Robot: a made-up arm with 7 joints.
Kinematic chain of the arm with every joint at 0, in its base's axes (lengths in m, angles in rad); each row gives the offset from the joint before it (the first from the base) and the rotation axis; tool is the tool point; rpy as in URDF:
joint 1: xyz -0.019 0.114 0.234 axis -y
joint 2: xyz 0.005 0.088 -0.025 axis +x
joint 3: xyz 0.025 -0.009 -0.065 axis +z
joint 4: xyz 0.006 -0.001 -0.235 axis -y
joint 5: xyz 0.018 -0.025 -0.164 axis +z
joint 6: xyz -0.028 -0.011 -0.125 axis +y
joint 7: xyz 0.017 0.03 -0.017 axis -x
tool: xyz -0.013 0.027 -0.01 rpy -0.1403 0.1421 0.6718
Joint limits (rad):
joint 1: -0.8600..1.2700
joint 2: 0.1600..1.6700
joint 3: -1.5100..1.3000
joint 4: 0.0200..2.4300
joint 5: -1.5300..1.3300
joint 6: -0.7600..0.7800
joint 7: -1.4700..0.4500
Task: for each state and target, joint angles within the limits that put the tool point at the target. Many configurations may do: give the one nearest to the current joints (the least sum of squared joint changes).
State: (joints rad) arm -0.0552 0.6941 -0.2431 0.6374 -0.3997 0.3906 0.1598
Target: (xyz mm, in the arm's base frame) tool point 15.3 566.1 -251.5
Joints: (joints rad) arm -0.4695 0.7948 -0.2086 0.7262 -0.4104 0.4138 0.0612
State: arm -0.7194 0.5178 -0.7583 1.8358 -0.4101 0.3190 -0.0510
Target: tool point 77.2 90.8 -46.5
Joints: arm -0.5701 0.3905 -0.7691 2.2037 -0.4748 0.2908 -0.0608
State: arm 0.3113 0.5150 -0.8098 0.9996 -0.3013 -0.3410 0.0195
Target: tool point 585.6 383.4 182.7
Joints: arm 1.1876 0.4888 -0.6640 0.5111 -0.2613 -0.1740 0.2767
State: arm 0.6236 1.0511 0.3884 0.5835 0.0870 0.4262 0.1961
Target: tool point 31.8 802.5 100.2
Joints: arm 0.2832 1.3758 0.4050 0.0200 0.1046 0.6075 -0.0880
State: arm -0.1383 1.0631 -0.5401 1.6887 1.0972 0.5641 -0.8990
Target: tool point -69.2 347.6 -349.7
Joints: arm -0.3696 0.5517 -0.6662 0.8092 1.1427 0.5737 -0.5858
